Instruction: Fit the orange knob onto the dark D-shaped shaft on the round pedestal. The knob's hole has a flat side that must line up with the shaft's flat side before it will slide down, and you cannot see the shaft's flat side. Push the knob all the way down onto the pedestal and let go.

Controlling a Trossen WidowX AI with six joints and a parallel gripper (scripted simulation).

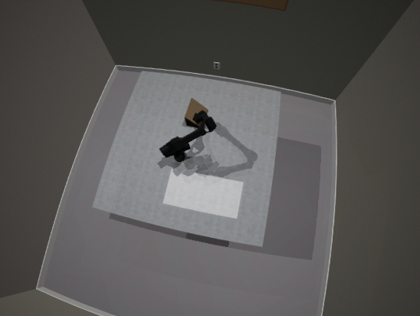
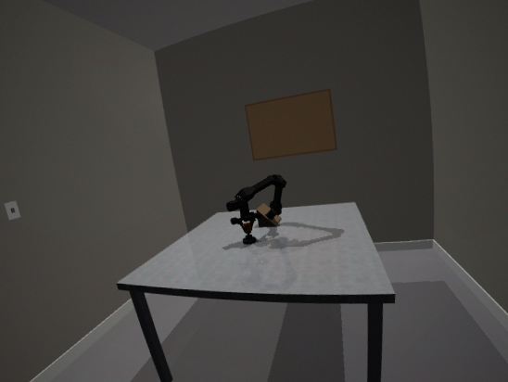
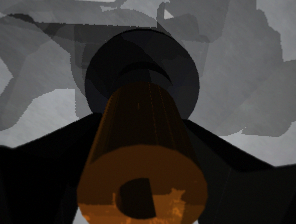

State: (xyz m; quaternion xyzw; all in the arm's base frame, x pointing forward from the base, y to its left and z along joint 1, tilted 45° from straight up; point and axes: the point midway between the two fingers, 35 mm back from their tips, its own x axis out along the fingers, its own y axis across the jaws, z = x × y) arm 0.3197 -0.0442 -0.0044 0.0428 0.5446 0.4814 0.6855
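The orange knob is 20 mm above my gripper tip. Also, from my gripper tip: round pedestal 40 mm below.
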